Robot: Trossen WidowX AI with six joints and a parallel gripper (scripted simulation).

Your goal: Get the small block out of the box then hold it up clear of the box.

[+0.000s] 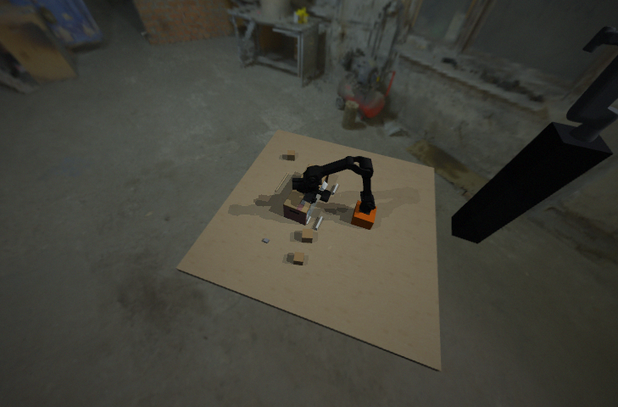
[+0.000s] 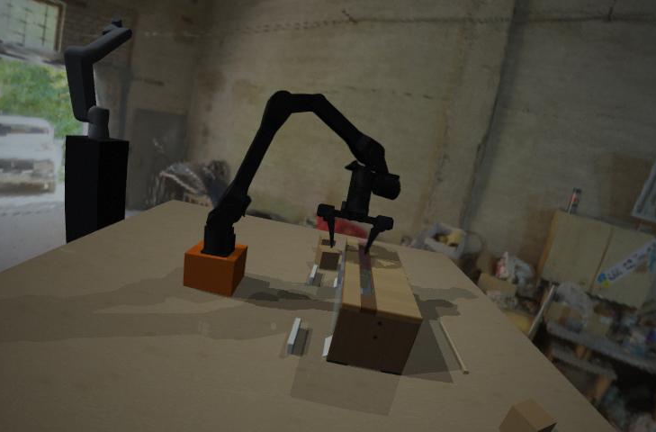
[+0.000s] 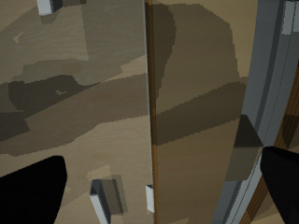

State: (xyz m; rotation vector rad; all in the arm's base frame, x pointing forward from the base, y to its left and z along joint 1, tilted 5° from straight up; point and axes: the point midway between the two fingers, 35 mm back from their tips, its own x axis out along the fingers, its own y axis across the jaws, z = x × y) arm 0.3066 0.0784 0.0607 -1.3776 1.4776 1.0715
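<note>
Right now my gripper tip is 3 cm short of the box, 7 cm to the left of it and 7 cm above it. From my gripper tip the other things lie so: thin stick: 28 cm ahead, 14 cm to the right, 13 cm below; then grey piece: 16 cm ahead, 31 cm to the left, 12 cm below.
</note>
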